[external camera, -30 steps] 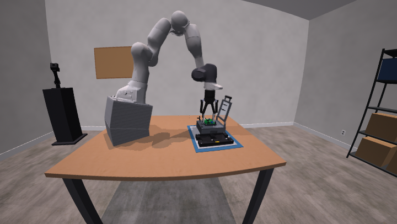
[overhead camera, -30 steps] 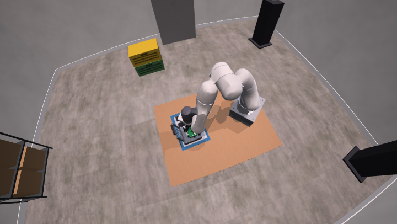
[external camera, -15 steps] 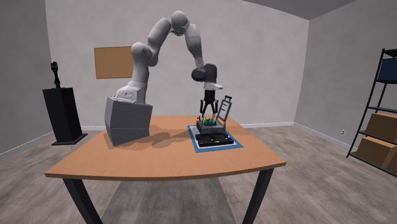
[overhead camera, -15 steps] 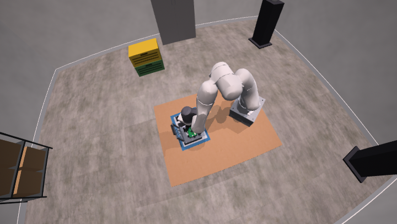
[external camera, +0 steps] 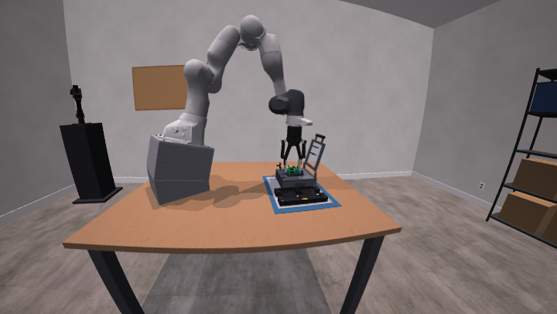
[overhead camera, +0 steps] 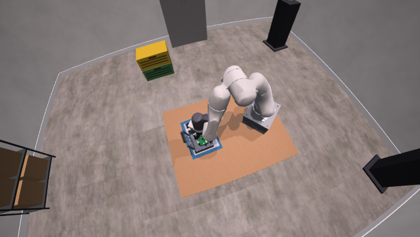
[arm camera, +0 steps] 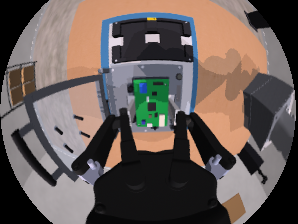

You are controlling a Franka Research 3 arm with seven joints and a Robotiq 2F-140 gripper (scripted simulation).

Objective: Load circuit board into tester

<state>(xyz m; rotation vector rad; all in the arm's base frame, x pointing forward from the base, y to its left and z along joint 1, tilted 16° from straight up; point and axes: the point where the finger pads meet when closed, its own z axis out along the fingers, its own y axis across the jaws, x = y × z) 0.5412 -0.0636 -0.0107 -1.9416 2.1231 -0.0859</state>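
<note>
Right now the green circuit board is 2 cm below my hand. The rest, counted from my hand: tester lid: 12 cm ahead, 1 cm to the right, 8 cm above.
</note>
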